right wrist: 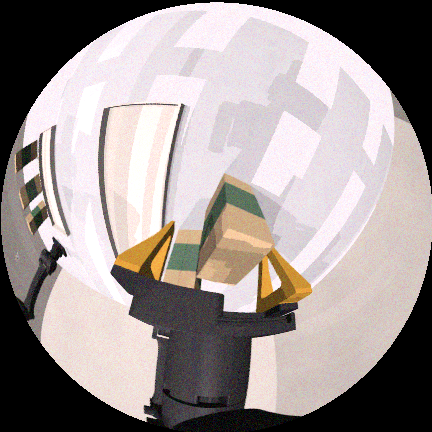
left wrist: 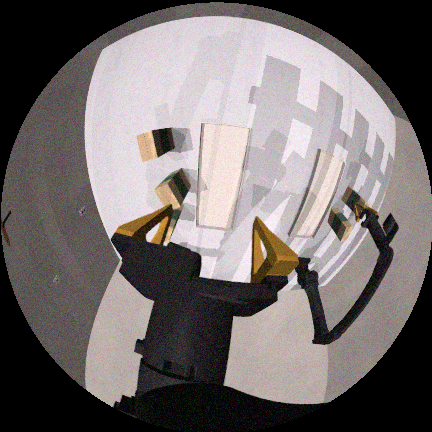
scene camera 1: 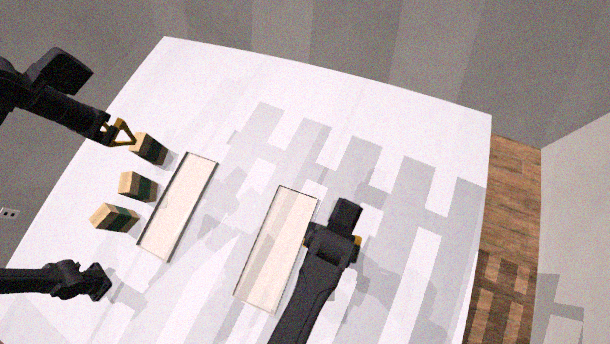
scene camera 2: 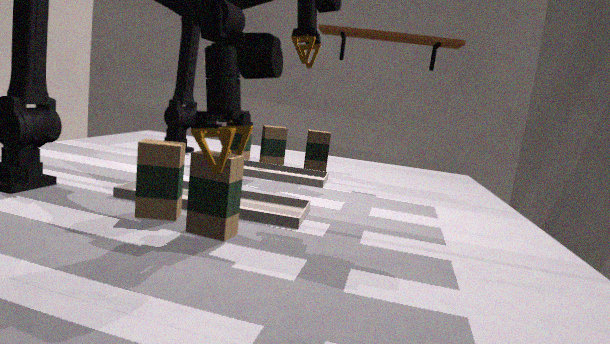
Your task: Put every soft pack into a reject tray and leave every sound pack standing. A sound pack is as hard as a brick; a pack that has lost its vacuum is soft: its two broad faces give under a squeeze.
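Places are measured from the left arm's base along level axes (x ahead, y left, z up), in centimetres.
Where they show: left gripper, fingertip midpoint: (left wrist: 212,213) (scene camera 1: 123,137) (scene camera 2: 306,65); right gripper, fingertip midpoint: (right wrist: 219,234) (left wrist: 359,204) (scene camera 2: 226,169); left arm's base, link origin: (right wrist: 59,245) (scene camera 1: 97,281); right arm's base, link origin: (left wrist: 299,261) (scene camera 2: 21,185).
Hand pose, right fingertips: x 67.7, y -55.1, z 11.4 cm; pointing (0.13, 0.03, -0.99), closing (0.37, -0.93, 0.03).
Things, the pixels of their top centre, and the offset from my right fingertips.
- nearer pack, top centre: (right wrist: 231,264) (scene camera 2: 218,154) (left wrist: 363,210) dz +2.7, dx -0.5, dy -1.8 cm
- upper pack, top centre: (left wrist: 153,143) (scene camera 2: 319,137) (scene camera 1: 143,144) dz +0.7, dx -18.2, dy +73.1 cm
- middle pack, top centre: (left wrist: 172,193) (scene camera 2: 275,133) (scene camera 1: 132,183) dz +0.7, dx -30.1, dy +63.5 cm
- lower pack, top centre: (scene camera 1: 106,218) dz +0.7, dx -44.3, dy +61.1 cm
- left tray, top centre: (scene camera 2: 263,166) (left wrist: 218,183) (right wrist: 45,186) (scene camera 1: 175,202) dz -9.2, dx -25.9, dy +51.7 cm
- right tray, top centre: (right wrist: 126,211) (scene camera 2: 215,194) (scene camera 1: 275,245) (left wrist: 319,201) dz -9.2, dx -12.4, dy +13.0 cm
Two banded packs stand right of the right tray: the nearer pack (scene camera 2: 214,197) (right wrist: 235,225) and its neighbour (scene camera 2: 159,180) (right wrist: 182,257). My right gripper (scene camera 1: 332,242) (right wrist: 219,234) is open, low over the nearer pack, its fingers on either side of the top; contact cannot be told. In scene camera 1 the arm hides both packs. Three more packs stand left of the left tray: upper pack (scene camera 1: 148,148), middle pack (scene camera 1: 138,186), lower pack (scene camera 1: 114,218). My left gripper (scene camera 2: 309,65) (left wrist: 212,213) is open and empty, high near the upper one. Softness cannot be seen.
The left tray (scene camera 1: 180,205) (left wrist: 223,175) and right tray (scene camera 1: 275,245) (right wrist: 140,175) are shallow, pale and empty where visible. A black arm joint (scene camera 1: 75,280) stands at the lower left beyond the lower pack. A wooden shelf (scene camera 2: 392,36) hangs on the wall.
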